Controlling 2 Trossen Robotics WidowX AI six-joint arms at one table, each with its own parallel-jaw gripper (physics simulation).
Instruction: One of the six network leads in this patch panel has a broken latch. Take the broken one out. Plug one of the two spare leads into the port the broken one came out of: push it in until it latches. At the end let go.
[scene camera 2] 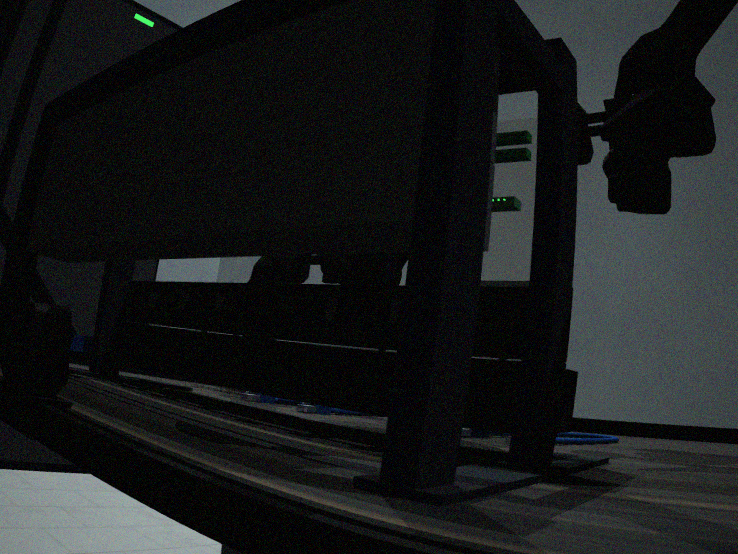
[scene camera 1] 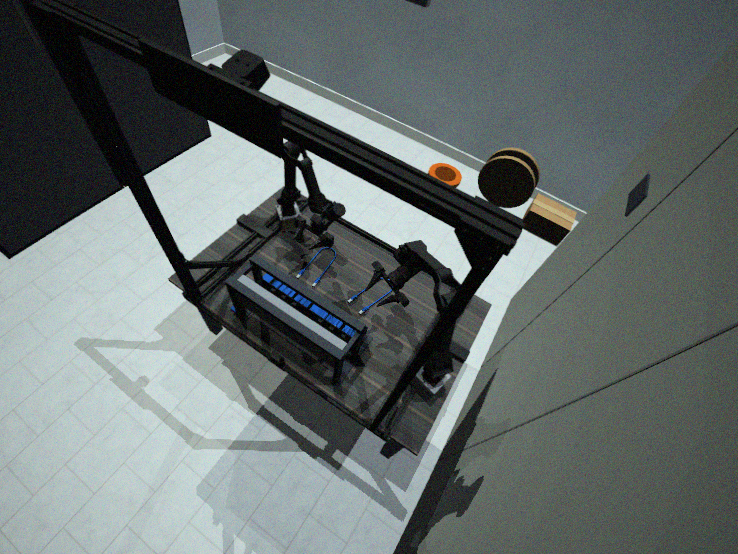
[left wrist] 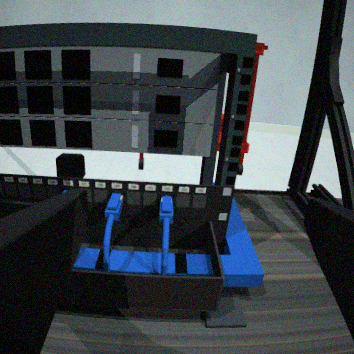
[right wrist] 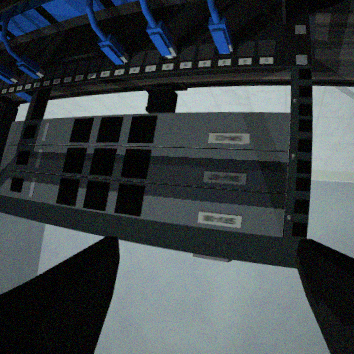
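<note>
The black patch panel holds blue leads. In the left wrist view two plugs sit in ports near its right end. In the right wrist view several plugs sit in its ports. I cannot tell which latch is broken. One spare lead lies looped on the table below my left gripper, which is open, fingers empty, facing the panel. The other spare lies partly under my right gripper, which is open and empty.
A black rack frame carries grey units beside the panel. A dark tray fronts the panel, with blue blocks behind it. Black gantry posts stand at the table's edges. Red parts hang behind the rack.
</note>
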